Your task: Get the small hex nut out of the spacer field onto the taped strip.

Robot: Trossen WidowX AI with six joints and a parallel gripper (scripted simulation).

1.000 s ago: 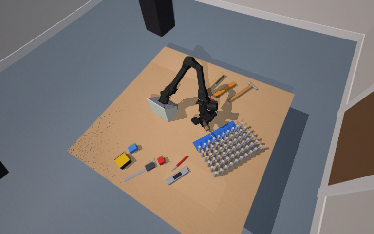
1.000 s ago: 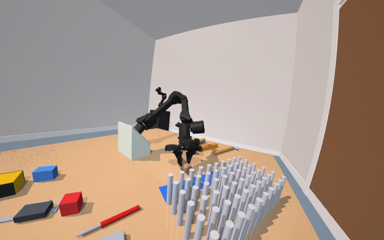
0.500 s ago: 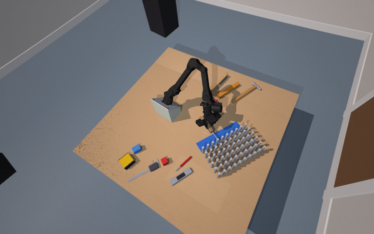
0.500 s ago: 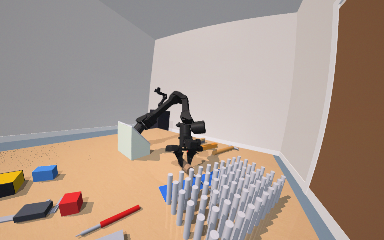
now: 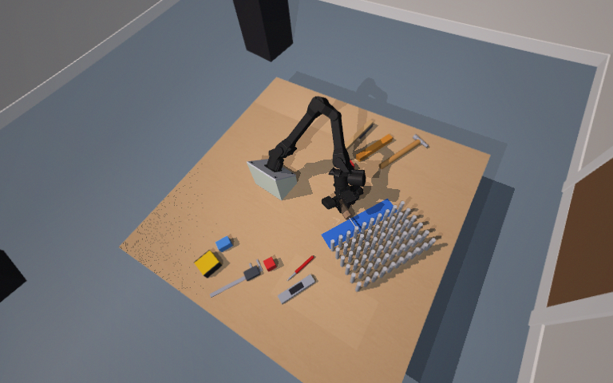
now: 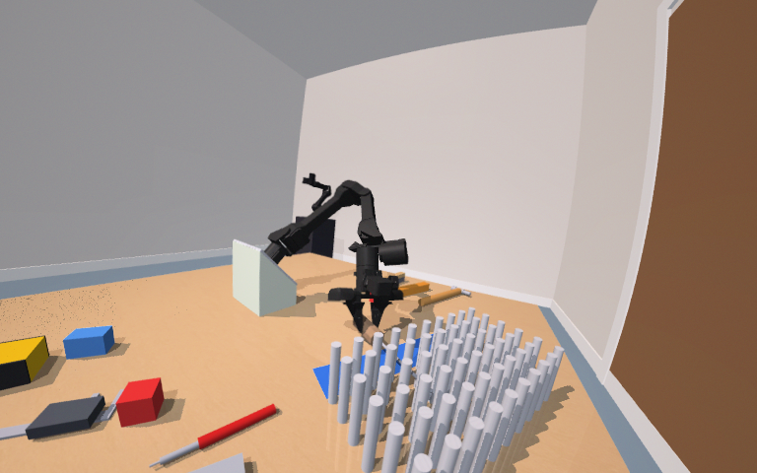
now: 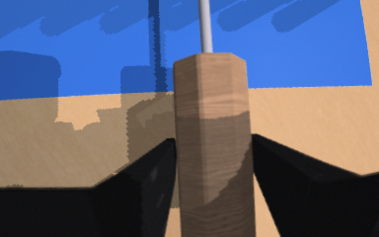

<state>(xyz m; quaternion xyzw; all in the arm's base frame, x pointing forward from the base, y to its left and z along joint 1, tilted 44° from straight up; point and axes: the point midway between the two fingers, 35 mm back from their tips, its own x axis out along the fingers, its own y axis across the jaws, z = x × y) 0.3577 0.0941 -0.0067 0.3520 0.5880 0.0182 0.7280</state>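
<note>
My gripper tip is now 80 mm short of the blue taped strip, 10 mm to the right of it and 30 mm above it. From my gripper tip the other things lie so: grey block 40 mm ahead, 400 mm to the right, 20 mm below; then red screwdriver 10 mm behind, 350 mm to the right, 30 mm below; then orange block 90 mm behind, 400 mm to the left, 20 mm below.
</note>
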